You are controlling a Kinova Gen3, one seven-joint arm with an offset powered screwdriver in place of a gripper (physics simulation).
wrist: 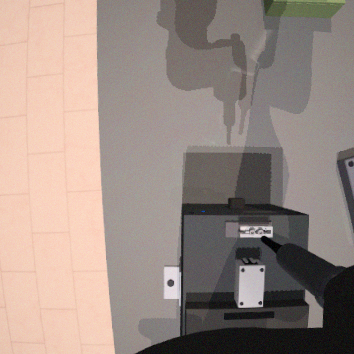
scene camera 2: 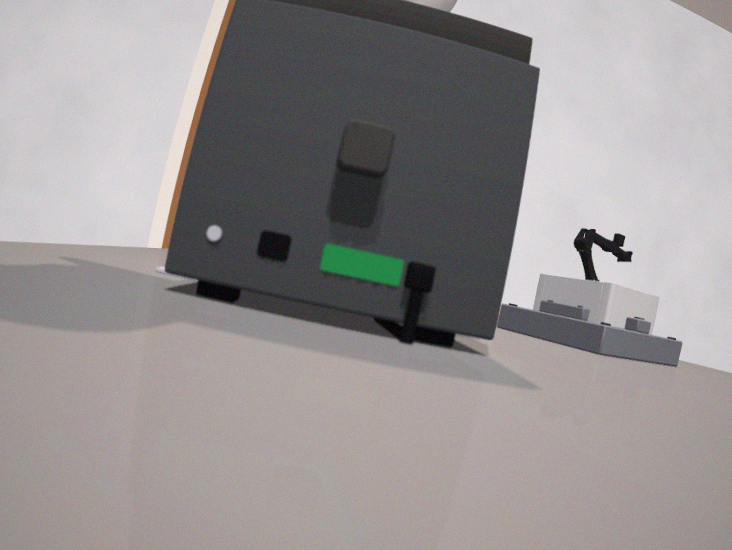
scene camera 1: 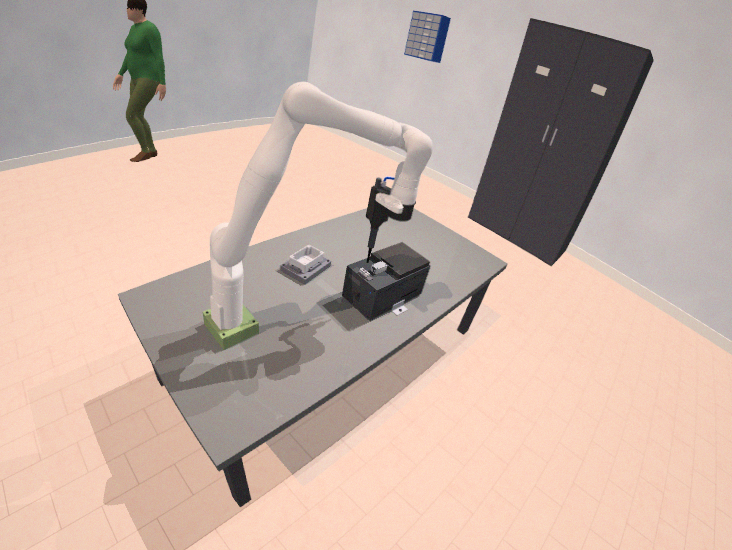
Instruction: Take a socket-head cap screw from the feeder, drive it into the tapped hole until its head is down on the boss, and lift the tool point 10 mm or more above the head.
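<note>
The feeder (scene camera 1: 387,289) (scene camera 2: 284,118) (wrist: 210,250) is a black box on the table. A small metal pick-up plate (scene camera 1: 365,272) (wrist: 256,231) with round details lies on its top; whether these are screw heads is too small to tell. My screwdriver (scene camera 1: 369,260) (wrist: 263,239) points down over the feeder top, its dark tip beside the pick-up plate in the wrist view. No screw can be made out on the tip. The light grey housing (scene camera 1: 307,259) (scene camera 2: 630,301) stands on a darker base plate (scene camera 1: 288,270) (scene camera 2: 640,350). Its tapped hole and boss cannot be made out.
A silver block (scene camera 1: 379,267) (wrist: 249,285) stands on the feeder top. A small bracket (scene camera 1: 400,309) (wrist: 170,275) sits at its side. The arm's green base (scene camera 1: 239,334) (wrist: 305,9) is on the table. A person (scene camera 1: 143,53) stands beyond the table; a dark cabinet (scene camera 1: 559,141) is at the right.
</note>
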